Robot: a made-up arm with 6 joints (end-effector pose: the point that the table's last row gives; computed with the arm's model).
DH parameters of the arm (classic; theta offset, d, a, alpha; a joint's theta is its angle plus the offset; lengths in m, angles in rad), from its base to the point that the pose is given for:
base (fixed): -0.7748 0 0.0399 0
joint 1: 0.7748 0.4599 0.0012 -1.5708
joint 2: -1.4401 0 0.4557 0
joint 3: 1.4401 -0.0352 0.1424 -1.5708
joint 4: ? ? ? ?
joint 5: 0 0.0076 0.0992 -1.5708
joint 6: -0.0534 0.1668 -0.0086 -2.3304
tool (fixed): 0.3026 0.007 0 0
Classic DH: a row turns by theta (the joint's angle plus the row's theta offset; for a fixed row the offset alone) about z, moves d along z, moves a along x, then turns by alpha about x.
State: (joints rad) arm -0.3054 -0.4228 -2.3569 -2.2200 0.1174 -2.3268
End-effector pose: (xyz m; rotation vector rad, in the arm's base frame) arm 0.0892 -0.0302 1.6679 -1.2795 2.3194 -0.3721
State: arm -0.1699 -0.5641 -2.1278 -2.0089 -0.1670 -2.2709
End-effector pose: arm 0.0964 0.0269 1.5938 -1.9445 2.1136 -0.1214
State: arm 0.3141 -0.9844 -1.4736 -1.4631 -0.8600 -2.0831
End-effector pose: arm -0.0721 0.0830 1.3542 2.9173 -0.3492 -0.3128
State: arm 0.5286 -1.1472 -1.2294 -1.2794 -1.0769 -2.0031
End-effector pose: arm -0.1325 0.0298 1.2617 2.7864 0.4233 -0.3319
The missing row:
joint 4: 0 0.6148 -0.0208 1.5708
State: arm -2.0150 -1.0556 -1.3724 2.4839 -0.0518 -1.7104
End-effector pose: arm -0.0936 -0.0696 1.3621 -1.6448 -1.9766 -0.0017
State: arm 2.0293 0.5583 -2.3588 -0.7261 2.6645 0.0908
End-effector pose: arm -0.1860 0.7447 0.9374 -0.3457 0.4993 1.5060
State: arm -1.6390 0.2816 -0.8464 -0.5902 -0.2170 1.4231
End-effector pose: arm 0.0111 -0.8019 0.3595 -0.1380 -1.6459 -1.4653
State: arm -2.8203 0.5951 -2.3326 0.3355 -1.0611 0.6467
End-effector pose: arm -0.8144 -0.2226 1.1989 -2.6126 -1.0388 0.2294
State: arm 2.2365 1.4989 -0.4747 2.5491 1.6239 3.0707
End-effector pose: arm -0.0213 -0.0593 -0.1992 -1.6453 -1.1484 -2.3947
